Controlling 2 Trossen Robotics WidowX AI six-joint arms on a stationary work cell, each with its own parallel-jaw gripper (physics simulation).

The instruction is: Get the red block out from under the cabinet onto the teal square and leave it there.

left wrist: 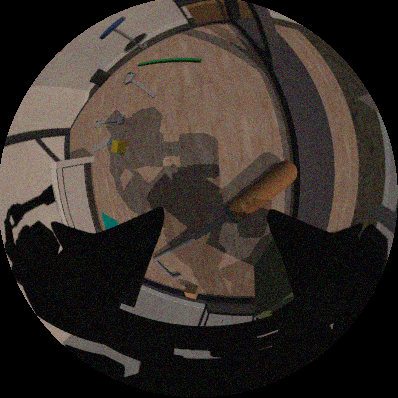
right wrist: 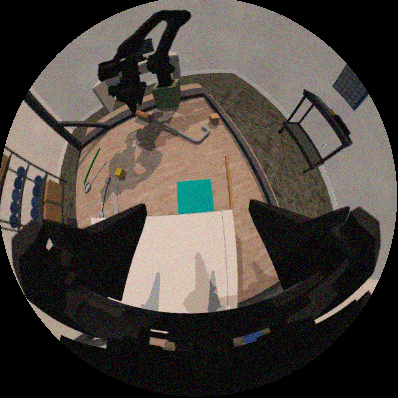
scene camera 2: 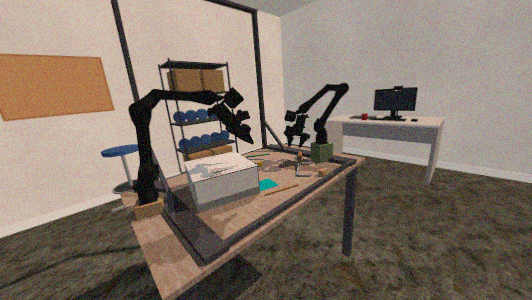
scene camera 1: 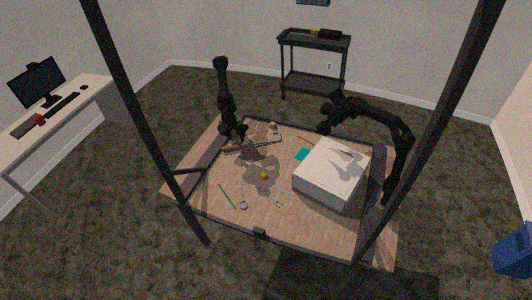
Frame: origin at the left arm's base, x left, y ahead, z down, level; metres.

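Seen in the pictures: left gripper, fingertip midpoint: [left wrist: 218, 213] [right wrist: 137, 108] [scene camera 2: 294, 147] [scene camera 1: 236, 140]; right gripper, fingertip midpoint: [right wrist: 197, 206] [scene camera 2: 249, 141]; left arm's base at its link origin: [right wrist: 165, 83] [scene camera 2: 321, 142]; right arm's base at its link origin: [right wrist: 184, 344] [scene camera 2: 149, 199].
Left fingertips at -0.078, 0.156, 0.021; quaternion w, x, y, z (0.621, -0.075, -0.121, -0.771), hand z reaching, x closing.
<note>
Pixels of each thing's top centre, then the offset from my left fingertips to it, as dx, dy, dz. "spot": a spot on its surface instead.
- low white box at its top centre: [right wrist: 153, 289] [left wrist: 57, 204] [scene camera 1: 333, 165] [scene camera 2: 218, 163] +0.180, +0.507, -0.044
- flat teal square at a spot on its surface: [right wrist: 195, 196] [scene camera 2: 265, 184] [scene camera 1: 306, 155] spot: +0.238, +0.298, +0.091
- hooked grey rod with an orange-brown handle, surface spot: [left wrist: 265, 187] [right wrist: 140, 113] [scene camera 1: 230, 146] spot: -0.025, -0.045, +0.060
- yellow block at its top centre: [left wrist: 114, 145] [right wrist: 117, 171] [scene camera 1: 263, 174] -0.029, +0.234, +0.067
- green stick at its top centre: [left wrist: 163, 59] [scene camera 1: 226, 195] [right wrist: 90, 164] -0.239, +0.183, +0.085
- small orange block at its top centre: [left wrist: 189, 295] [right wrist: 214, 115] [scene camera 2: 322, 170] [scene camera 1: 272, 123] +0.286, -0.011, +0.062
- thin wooden stick at its top centre: [right wrist: 229, 180] [scene camera 2: 282, 188] +0.333, +0.247, +0.085
The red block does not show in any view. The cabinet, a low white box [scene camera 1: 327, 162] [scene camera 2: 225, 184] [right wrist: 185, 245], stands on the table; the space under it is hidden. The flat teal square [scene camera 1: 302, 154] [scene camera 2: 268, 185] [left wrist: 108, 221] [right wrist: 195, 196] lies beside it. A hooked grey rod with an orange-brown handle [scene camera 1: 230, 148] [left wrist: 265, 187] [right wrist: 142, 115] lies at the table's far end from the cabinet. My left gripper [scene camera 2: 296, 145] [left wrist: 218, 213] is open and empty above the table near that handle. My right gripper [scene camera 2: 251, 142] [right wrist: 197, 206] is open and empty, high above the cabinet's teal-square side.
A yellow block [scene camera 1: 264, 175] [left wrist: 118, 146] [right wrist: 119, 173], a green stick [scene camera 1: 226, 196] [left wrist: 170, 61] [right wrist: 92, 166] and grey tools lie on the table. A small orange block [scene camera 1: 273, 124] [scene camera 2: 322, 172] [right wrist: 214, 118] and a thin wooden stick [scene camera 2: 281, 190] [right wrist: 229, 182] lie near a raised dark edge.
</note>
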